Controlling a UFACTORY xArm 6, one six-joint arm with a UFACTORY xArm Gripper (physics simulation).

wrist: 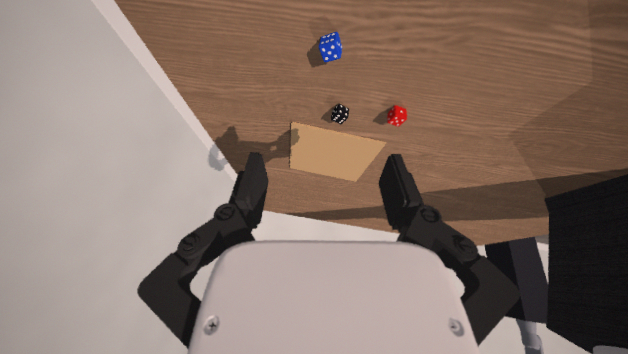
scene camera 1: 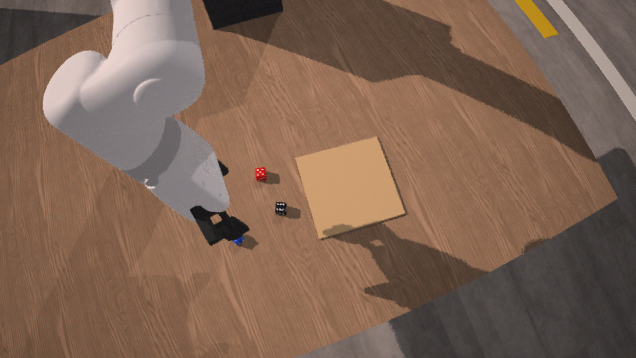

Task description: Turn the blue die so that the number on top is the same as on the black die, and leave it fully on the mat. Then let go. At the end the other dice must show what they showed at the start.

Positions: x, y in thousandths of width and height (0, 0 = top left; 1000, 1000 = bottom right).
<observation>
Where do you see a tan mat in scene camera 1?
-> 551, 521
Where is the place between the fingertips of my gripper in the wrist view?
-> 517, 473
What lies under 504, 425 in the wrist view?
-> A tan mat.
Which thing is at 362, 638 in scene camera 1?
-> My gripper.
</observation>
